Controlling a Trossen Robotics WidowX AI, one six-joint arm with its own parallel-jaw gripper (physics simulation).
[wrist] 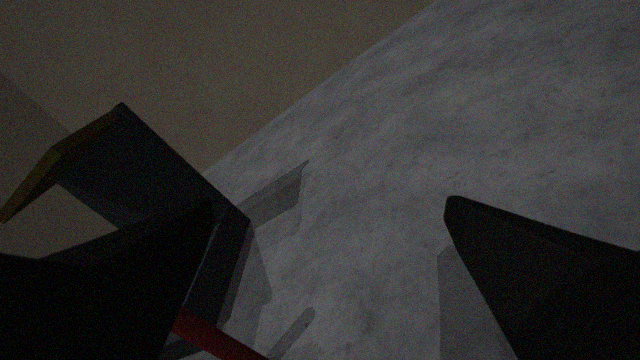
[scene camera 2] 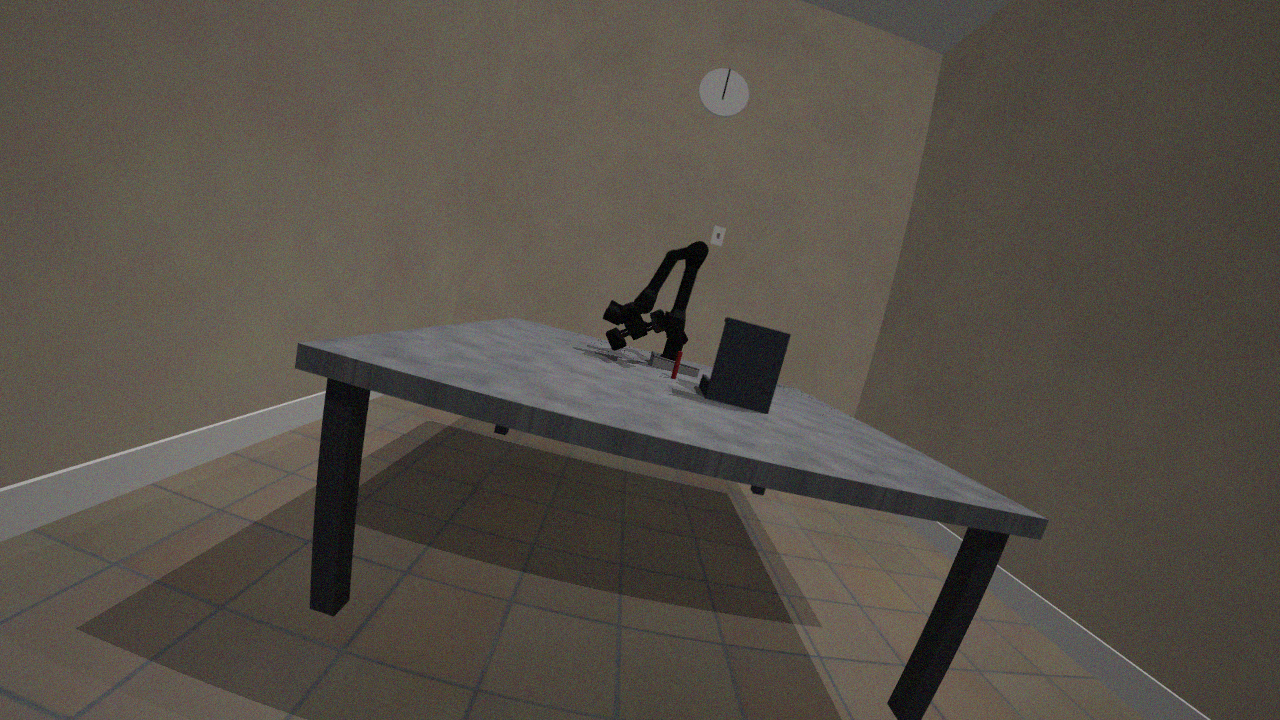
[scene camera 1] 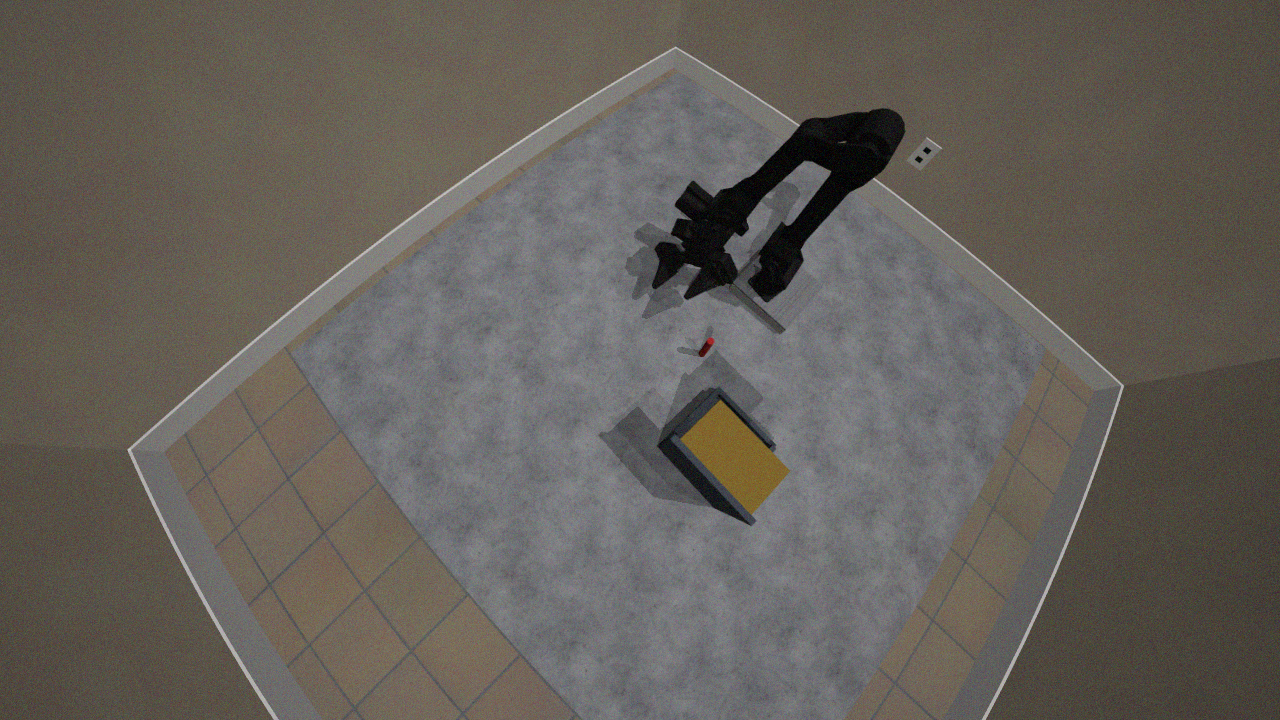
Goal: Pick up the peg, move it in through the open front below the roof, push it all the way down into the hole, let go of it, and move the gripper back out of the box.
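Frame: origin at the arm's base, x ahead, y left, z up, level; centimetres.
Seen in the pictures: gripper, fingertip midpoint: point(wrist: 330, 208) point(scene camera 2: 639, 336) point(scene camera 1: 668, 292); arm's base, link origin: point(scene camera 2: 670, 358) point(scene camera 1: 766, 284).
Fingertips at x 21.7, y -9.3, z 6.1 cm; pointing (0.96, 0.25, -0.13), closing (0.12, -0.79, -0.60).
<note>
Offsets run from my fingertips to a thing's top centre. Level surfaces: height alone.
The red peg {dx -0.6, dy +12.3, dz -1.4 cm} point(scene camera 1: 706, 347) point(scene camera 2: 676, 364) point(wrist: 215, 336) stands upright on the table between the arm and the box. In the wrist view it shows low at the left, partly hidden by the left finger. The box has dark blue-grey walls point(scene camera 1: 707, 481) point(scene camera 2: 751, 367) point(wrist: 135, 165) and a yellow roof {dx +9.7, dy +28.5, dz +10.8 cm} point(scene camera 1: 735, 456) point(wrist: 50, 167). Its hole does not show in these views. My gripper point(scene camera 1: 671, 291) point(wrist: 330, 208) is open and empty, above the table on the arm's side of the peg, apart from the peg and the box.
The grey table {dz -9.4 cm} point(scene camera 1: 537, 358) point(scene camera 2: 501, 376) point(wrist: 450, 115) carries everything. A thin grey bar point(scene camera 1: 759, 308) point(scene camera 2: 687, 368) lies by the arm's base, near the peg. The box stands on the far side of the peg from the arm. Shadows fall beside the box and under the gripper.
</note>
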